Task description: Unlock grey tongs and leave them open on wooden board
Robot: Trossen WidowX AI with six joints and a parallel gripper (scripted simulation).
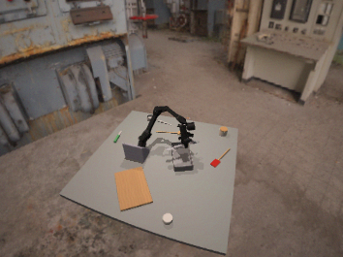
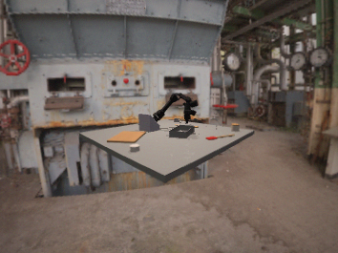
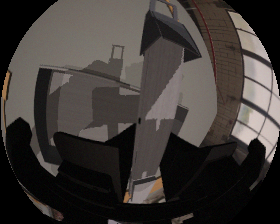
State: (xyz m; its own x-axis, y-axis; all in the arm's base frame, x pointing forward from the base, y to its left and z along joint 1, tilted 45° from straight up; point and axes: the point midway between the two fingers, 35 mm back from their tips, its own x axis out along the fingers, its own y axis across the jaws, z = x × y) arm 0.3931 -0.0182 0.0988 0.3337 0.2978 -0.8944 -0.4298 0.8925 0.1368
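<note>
The grey tongs lies 2 cm behind my gripper tip, 1 cm to the left of it and 3 cm above it. The rest, counted from my gripper tip: red spatula (30 cm ahead, 3 cm to the left, 10 cm below); grey roasting tin (4 cm behind, 2 cm to the right, 8 cm below); jar (33 cm ahead, 40 cm to the left, 7 cm below).
</note>
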